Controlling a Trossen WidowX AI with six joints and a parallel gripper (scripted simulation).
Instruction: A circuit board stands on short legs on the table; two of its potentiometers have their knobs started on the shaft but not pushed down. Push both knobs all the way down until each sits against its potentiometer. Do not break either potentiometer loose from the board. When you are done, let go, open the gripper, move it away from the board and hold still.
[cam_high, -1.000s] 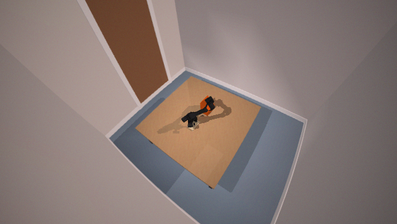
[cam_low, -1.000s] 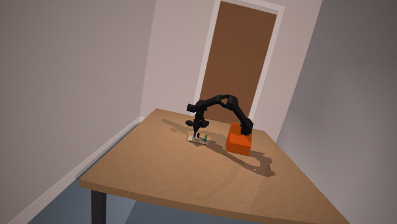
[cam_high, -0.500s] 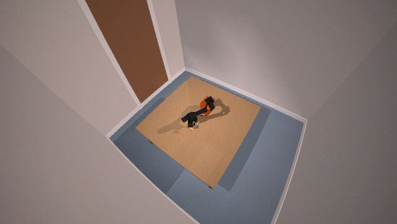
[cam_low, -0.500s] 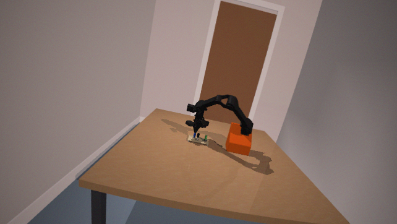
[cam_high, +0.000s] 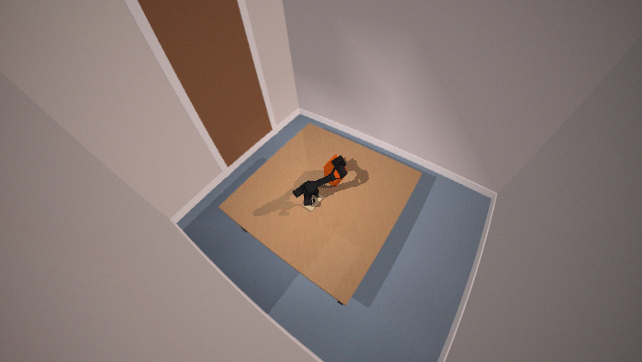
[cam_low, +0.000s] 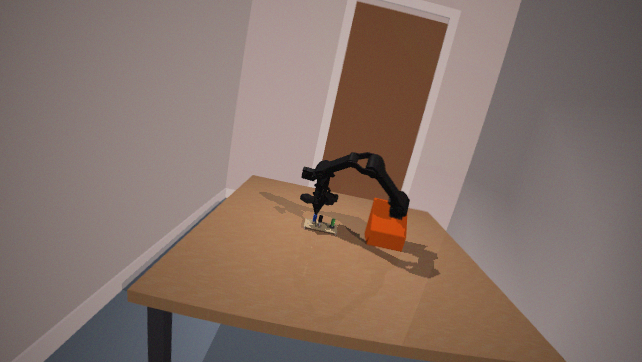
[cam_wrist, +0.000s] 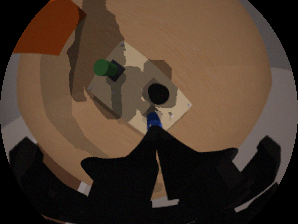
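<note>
Now: the blue knob 1 cm below my gripper tip. Also, from my gripper tip: green knob: 9 cm behind, 1 cm to the left, 2 cm below.
</note>
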